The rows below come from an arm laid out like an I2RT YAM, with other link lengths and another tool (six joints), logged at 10 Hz.
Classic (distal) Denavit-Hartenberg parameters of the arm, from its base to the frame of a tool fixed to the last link. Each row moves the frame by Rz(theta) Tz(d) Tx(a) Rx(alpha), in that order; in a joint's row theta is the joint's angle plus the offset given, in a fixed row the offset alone. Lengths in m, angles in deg.
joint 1: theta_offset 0  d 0.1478  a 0.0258  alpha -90
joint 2: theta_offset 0  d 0  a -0.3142  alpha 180
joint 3: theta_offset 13.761  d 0  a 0.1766  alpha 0
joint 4: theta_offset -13.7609  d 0.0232  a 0.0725  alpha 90
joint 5: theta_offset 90  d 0.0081  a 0  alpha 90
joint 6: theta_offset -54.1  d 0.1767  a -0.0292  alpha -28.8
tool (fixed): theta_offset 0  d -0.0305  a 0  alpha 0
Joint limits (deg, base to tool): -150..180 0..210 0..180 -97..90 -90..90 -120..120
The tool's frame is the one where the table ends.
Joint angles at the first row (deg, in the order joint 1, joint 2, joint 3, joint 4, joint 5, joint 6):
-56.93 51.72 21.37 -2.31 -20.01 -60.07
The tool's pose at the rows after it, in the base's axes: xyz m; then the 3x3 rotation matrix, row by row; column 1 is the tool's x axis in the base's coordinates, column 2 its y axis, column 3 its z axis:
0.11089 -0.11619 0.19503; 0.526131 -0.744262 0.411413; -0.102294 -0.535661 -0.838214; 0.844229 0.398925 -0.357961
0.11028 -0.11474 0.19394; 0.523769 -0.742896 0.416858; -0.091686 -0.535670 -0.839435; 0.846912 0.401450 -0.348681
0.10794 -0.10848 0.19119; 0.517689 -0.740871 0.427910; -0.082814 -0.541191 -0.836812; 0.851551 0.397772 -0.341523
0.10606 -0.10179 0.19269; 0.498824 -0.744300 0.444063; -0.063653 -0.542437 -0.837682; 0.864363 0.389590 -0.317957
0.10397 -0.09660 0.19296; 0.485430 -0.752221 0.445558; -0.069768 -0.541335 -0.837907; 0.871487 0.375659 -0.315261
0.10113 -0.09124 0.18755; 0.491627 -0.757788 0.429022; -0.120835 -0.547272 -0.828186; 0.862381 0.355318 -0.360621
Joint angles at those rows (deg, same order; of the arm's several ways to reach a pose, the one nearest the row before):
-56.93 51.73 21.37 -2.22 -20.04 -60.10
-56.93 51.14 20.64 -1.63 -20.21 -60.38
-56.92 49.27 19.55 -1.96 -20.81 -60.46
-56.93 46.37 19.11 -2.85 -21.63 -60.25
-56.93 44.34 19.13 -4.32 -21.87 -59.31
-56.42 43.97 19.33 -6.87 -21.21 -57.47

